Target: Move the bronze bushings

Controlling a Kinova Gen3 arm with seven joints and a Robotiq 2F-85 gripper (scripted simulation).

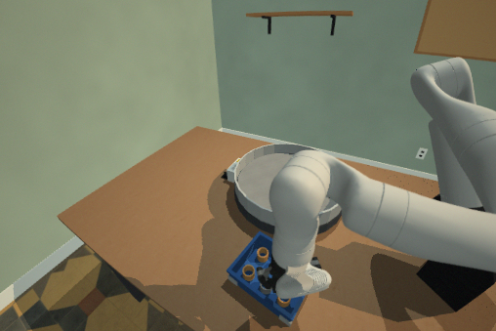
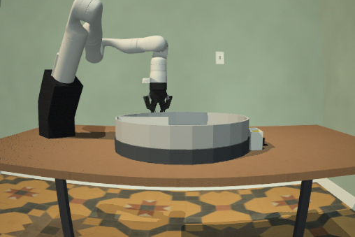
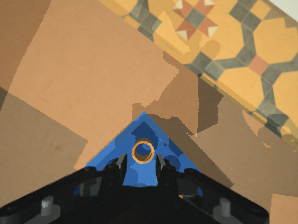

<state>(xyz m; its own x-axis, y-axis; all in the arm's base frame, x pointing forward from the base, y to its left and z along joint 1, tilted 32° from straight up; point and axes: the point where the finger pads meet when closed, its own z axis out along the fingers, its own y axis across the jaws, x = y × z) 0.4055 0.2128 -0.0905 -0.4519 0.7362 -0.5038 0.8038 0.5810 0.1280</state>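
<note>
Right now my hand is 50 mm above the blue crate, 40 mm to the left of it and 40 mm short of it. From my hand the other things lie so: turntable disc (390 mm to the right, 70 mm ahead, 20 mm below).
</note>
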